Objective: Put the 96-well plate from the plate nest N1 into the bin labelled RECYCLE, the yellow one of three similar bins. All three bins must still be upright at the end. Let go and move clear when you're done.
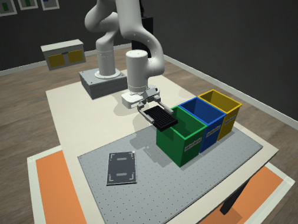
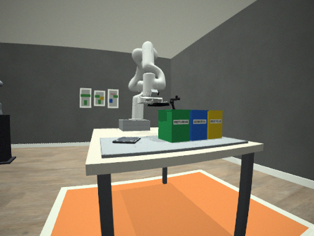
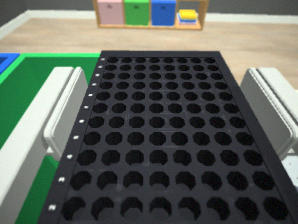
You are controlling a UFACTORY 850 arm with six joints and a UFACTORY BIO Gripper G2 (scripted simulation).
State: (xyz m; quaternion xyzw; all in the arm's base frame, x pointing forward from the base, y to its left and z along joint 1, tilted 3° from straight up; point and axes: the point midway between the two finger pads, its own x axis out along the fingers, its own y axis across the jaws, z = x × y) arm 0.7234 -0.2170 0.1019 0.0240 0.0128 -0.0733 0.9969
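Right now the yellow recycle bin is 340 mm to the left of my hand, 130 mm below it and 90 mm ahead of it. Also, from my hand: black 96-well plate: 10 mm below; then blue bin: 210 mm to the left, 130 mm below, 70 mm ahead; then green bin: 130 mm below, 80 mm to the left, 50 mm ahead.
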